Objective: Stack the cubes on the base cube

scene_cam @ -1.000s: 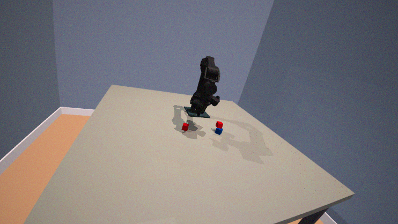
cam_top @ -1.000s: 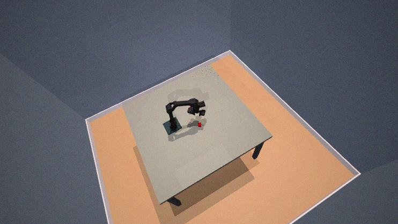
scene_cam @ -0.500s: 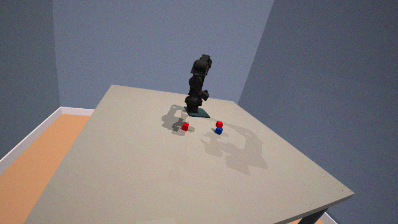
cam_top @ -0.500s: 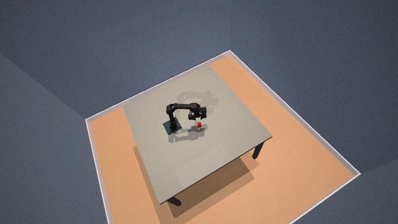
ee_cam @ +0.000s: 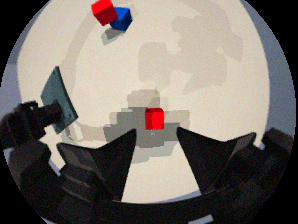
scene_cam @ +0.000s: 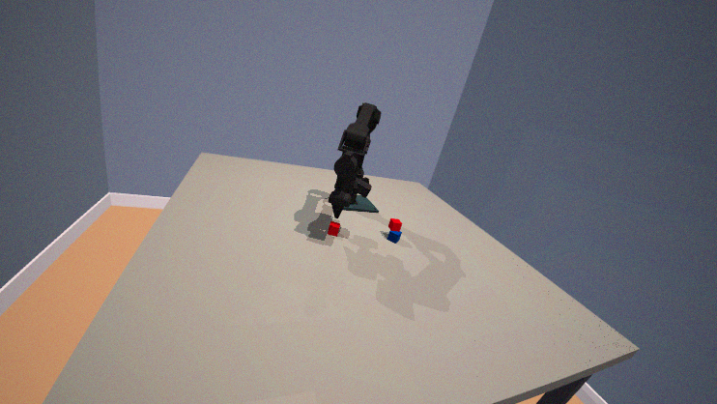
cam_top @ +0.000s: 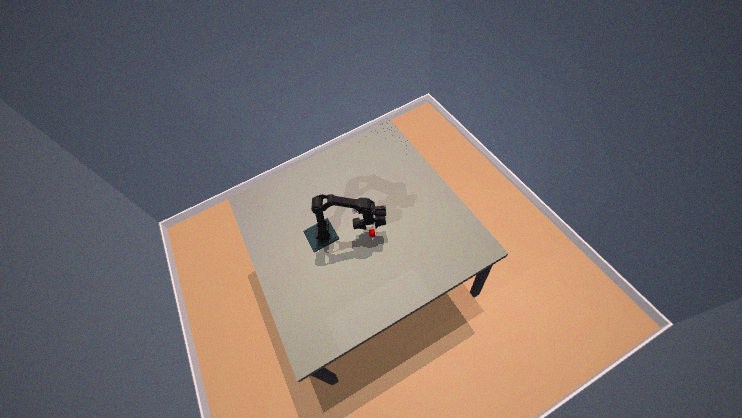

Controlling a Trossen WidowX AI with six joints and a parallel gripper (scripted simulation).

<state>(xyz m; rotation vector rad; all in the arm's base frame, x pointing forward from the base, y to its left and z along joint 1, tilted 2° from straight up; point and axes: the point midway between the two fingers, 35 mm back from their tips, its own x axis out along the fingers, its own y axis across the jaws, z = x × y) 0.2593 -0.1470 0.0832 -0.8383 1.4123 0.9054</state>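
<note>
The blue cube is 4 cm ahead of my gripper tip, 22 cm to the left of it and 5 cm below it.
</note>
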